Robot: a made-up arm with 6 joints.
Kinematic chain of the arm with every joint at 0, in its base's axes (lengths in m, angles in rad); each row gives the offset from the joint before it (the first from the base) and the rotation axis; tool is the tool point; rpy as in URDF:
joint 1: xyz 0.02 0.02 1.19 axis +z
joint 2: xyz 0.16 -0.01 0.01 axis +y
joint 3: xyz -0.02 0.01 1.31 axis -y
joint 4: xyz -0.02 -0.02 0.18 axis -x
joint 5: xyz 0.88 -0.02 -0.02 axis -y
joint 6: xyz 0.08 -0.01 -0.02 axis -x
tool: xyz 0 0 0.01 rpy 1.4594 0.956 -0.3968
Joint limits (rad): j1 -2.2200..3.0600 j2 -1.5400..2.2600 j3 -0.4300..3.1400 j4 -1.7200..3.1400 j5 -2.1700..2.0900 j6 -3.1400..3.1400
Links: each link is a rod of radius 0.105 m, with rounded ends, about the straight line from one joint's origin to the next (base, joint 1, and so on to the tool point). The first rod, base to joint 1, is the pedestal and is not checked.
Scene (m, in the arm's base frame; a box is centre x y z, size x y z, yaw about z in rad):
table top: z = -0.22
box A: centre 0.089 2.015 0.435 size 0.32 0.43 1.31 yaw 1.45
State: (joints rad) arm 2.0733 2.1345 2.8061 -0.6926 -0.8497 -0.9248
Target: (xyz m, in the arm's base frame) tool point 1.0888 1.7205 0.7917
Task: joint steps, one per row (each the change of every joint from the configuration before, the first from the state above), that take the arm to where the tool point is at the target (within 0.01 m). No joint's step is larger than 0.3 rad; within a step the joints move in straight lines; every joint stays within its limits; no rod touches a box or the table.
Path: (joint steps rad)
1: -0.2627 -0.1926 0.1113 0.1165 0.2729 -0.2729
2: -0.2627 -0.1927 0.1113 0.1166 0.2729 -0.2728
3: -0.2628 -0.1926 0.1113 0.1165 0.2730 -0.2729
4: -0.0922 0.2308 -0.1774 -0.0985 -0.2662 0.2724
5: -0.0921 0.2308 -0.1774 -0.0985 -0.2661 0.2725
6: -0.0922 0.2309 -0.1775 -0.0985 -0.2662 0.2724

